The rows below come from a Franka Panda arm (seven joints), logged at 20 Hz.
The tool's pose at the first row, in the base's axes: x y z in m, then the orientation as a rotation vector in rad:
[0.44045, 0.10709, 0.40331, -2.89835, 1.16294, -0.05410]
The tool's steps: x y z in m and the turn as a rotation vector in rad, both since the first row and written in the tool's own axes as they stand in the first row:
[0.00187, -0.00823, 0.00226, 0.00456, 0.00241, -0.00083]
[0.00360, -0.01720, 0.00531, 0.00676, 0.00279, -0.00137]
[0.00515, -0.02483, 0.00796, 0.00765, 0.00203, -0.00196]
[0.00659, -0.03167, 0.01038, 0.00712, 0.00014, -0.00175]
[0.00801, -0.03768, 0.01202, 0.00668, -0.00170, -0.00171]
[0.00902, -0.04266, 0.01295, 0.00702, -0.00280, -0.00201]
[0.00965, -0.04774, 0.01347, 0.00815, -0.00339, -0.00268]
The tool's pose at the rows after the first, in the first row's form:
[0.44757, 0.11175, 0.40134, -2.89566, 1.16043, -0.06019]
[0.45514, 0.11705, 0.39861, -2.89420, 1.15890, -0.06199]
[0.46163, 0.12150, 0.39623, -2.89354, 1.15761, -0.06140]
[0.46749, 0.12546, 0.39405, -2.89329, 1.15782, -0.05835]
[0.47272, 0.12883, 0.39262, -2.89307, 1.15777, -0.05543]
[0.47693, 0.13173, 0.39187, -2.89261, 1.15704, -0.05402]
[0.48091, 0.13497, 0.39152, -2.89185, 1.15558, -0.05381]

